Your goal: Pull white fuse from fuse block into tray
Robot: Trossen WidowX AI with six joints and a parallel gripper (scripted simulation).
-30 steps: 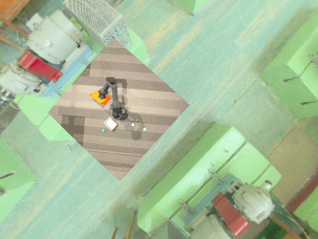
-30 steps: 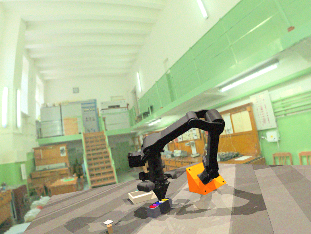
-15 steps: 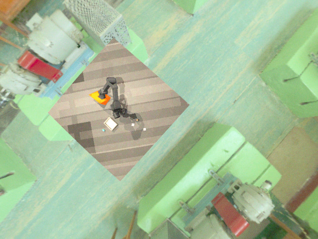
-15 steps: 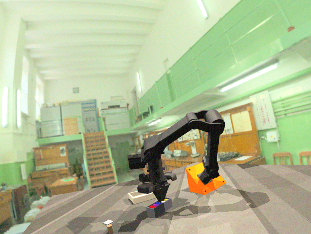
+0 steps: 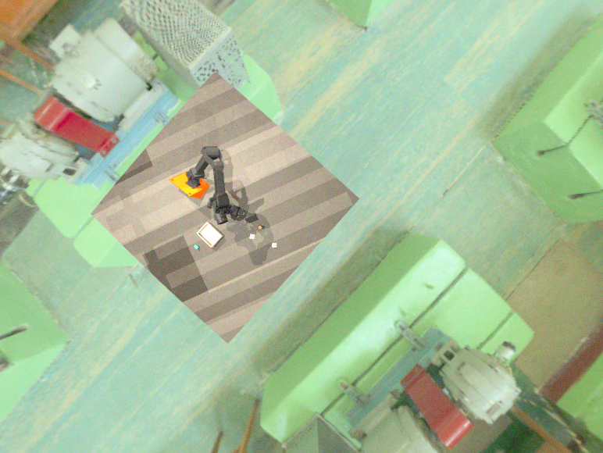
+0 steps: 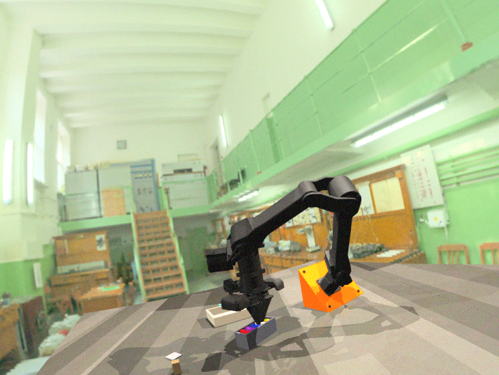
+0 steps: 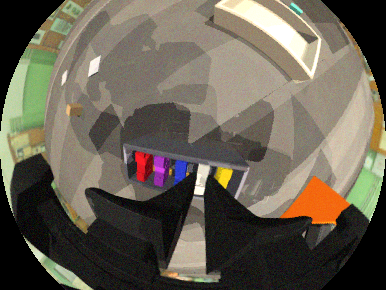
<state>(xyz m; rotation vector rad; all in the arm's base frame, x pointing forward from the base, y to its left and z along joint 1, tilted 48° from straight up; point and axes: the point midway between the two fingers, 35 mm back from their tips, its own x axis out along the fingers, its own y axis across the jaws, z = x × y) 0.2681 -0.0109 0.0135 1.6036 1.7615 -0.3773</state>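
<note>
Now: gripper tip 1 cm past the cream tray, 21 cm to the left of it and 3 cm above it. Round my gripper tip: white fuse 1 cm below.
</note>
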